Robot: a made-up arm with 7 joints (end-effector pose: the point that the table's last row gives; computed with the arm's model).
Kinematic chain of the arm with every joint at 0, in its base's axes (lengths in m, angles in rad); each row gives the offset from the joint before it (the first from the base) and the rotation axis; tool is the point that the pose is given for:
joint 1: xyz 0 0 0.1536 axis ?
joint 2: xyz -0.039 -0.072 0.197 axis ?
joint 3: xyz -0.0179 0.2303 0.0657 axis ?
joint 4: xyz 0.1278 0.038 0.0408 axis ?
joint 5: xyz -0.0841 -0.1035 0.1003 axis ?
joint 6: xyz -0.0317 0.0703 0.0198 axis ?
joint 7: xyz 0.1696 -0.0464 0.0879 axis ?
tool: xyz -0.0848 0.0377 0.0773
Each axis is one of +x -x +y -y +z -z.
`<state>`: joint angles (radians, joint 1 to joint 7).
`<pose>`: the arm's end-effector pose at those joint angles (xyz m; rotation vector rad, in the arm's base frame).
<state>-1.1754 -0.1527 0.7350 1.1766 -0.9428 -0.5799 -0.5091</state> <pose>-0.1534 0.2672 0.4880 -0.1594 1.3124 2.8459</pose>
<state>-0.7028 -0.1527 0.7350 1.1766 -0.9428 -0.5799 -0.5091</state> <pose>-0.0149 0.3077 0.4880 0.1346 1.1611 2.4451</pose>
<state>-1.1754 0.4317 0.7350 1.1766 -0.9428 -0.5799 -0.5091</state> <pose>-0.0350 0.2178 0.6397 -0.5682 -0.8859 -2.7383</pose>
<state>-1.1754 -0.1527 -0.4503 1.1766 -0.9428 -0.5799 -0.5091</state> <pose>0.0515 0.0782 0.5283 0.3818 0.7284 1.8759</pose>
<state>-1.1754 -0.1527 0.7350 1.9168 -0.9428 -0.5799 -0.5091</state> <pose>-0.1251 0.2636 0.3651 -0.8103 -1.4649 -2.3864</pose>
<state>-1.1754 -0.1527 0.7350 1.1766 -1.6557 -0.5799 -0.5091</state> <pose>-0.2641 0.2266 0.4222 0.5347 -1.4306 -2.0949</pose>
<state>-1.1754 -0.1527 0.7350 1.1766 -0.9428 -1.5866 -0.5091</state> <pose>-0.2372 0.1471 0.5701 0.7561 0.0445 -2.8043</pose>
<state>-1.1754 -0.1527 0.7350 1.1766 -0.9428 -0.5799 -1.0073</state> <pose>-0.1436 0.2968 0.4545 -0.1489 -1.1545 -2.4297</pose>
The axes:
joint 1: -z
joint 2: +x
joint 3: +z
joint 4: +x
joint 5: -y
joint 6: +x
joint 7: -z

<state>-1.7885 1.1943 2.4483 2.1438 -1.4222 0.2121 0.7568</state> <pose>0.0578 -0.2598 0.7135 1.0705 0.4355 -1.3137</pose>
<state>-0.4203 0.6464 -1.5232 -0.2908 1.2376 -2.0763 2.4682</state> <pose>0.2657 -0.1232 0.6906 1.3699 1.9455 0.9855</pose>
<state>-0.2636 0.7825 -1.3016 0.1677 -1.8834 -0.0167 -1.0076</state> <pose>-0.0536 -0.1315 0.4090 2.4024 1.0570 0.3563</pose>
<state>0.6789 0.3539 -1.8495 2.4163 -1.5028 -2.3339 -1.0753</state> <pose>-0.0764 0.1657 0.6043 -0.7097 0.0100 -0.3517</pose>
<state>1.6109 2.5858 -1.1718 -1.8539 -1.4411 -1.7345 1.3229</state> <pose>-0.2391 0.1102 0.4508 -0.3871 0.4771 -0.1934</pose>
